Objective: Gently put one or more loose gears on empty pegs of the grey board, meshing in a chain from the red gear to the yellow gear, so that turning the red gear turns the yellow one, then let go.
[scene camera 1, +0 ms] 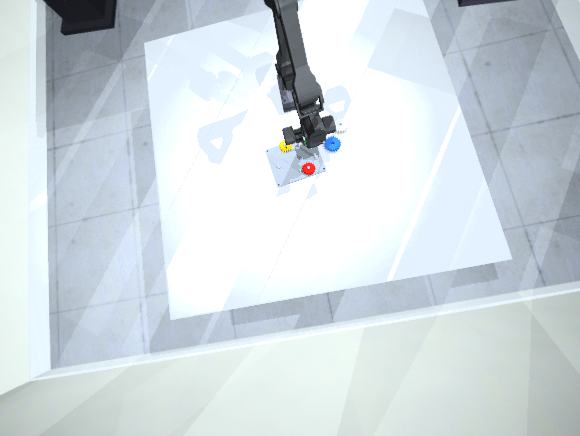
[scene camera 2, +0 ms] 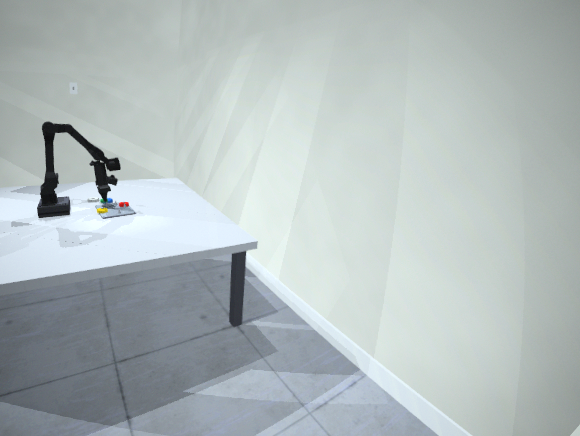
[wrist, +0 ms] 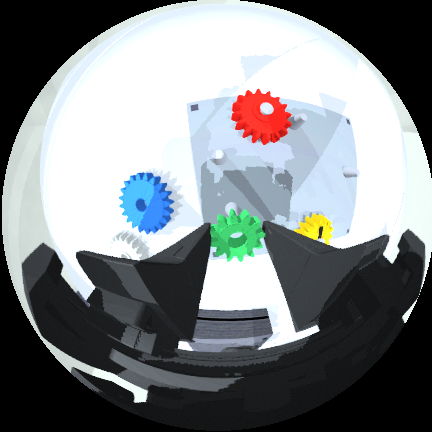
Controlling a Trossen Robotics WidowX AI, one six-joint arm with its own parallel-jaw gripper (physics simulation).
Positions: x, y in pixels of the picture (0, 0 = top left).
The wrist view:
my gripper: 236, 227
green gear: 220, 233, held by my gripper
white gear: 123, 245, on the table
blue gear: 141, 187, on the table
